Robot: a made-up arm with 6 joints. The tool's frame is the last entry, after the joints.
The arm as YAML. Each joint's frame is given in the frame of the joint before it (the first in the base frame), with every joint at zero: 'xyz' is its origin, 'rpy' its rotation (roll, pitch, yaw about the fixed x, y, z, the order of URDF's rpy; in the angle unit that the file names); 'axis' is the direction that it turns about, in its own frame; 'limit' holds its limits. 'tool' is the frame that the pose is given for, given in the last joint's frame.
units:
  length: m
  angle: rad
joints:
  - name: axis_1
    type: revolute
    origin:
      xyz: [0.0, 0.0, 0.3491]
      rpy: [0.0, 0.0, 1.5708]
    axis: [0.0, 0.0, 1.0]
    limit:
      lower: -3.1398
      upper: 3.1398
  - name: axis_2
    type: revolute
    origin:
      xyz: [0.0, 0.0, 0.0]
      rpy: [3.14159, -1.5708, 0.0]
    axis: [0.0, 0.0, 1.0]
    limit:
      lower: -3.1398
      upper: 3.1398
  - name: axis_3
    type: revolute
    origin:
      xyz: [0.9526, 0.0, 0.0]
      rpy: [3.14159, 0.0, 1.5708]
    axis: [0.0, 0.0, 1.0]
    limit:
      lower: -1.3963
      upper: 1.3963
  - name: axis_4
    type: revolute
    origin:
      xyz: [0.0, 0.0, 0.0]
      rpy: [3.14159, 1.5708, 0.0]
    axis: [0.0, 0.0, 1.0]
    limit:
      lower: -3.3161
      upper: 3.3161
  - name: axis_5
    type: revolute
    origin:
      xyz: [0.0, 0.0, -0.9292]
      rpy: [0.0, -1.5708, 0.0]
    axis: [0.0, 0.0, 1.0]
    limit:
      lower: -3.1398
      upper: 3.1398
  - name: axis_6
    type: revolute
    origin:
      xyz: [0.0, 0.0, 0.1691]
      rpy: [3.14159, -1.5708, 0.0]
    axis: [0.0, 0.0, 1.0]
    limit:
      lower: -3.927
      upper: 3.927
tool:
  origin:
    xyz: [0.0, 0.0, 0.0]
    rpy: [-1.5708, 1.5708, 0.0]
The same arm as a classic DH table. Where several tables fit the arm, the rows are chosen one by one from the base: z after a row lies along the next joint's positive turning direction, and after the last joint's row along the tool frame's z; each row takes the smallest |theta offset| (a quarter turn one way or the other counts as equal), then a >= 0, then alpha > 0; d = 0 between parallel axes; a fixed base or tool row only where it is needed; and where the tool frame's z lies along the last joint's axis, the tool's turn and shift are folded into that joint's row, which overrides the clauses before.
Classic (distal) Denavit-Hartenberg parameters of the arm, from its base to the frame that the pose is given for. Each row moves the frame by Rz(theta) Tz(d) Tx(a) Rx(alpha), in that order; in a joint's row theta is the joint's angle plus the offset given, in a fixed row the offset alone. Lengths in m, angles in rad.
axis_1: theta0 0; d 0.3491; a 0; alpha -1.5708
axis_2: theta0 -1.5708; d 0; a 0.9526; alpha 3.1416
axis_3: theta0 0; d 0; a 0; alpha -1.5708
axis_4: theta0 0; d -0.9292; a 0; alpha 1.5708
axis_5: theta0 0; d 0.1691; a 0; alpha -1.5708
axis_6: theta0 1.5708; d 0; a 0; alpha 1.5708
tool (fixed): theta0 -1.5708; d 0; a 0; alpha 0
Joint limits (rad, base to tool): -3.1398..3.1398 -3.1398..3.1398 -1.3963..1.3963 -3.3161..3.3161 -3.1398..3.1398 -3.927..3.927

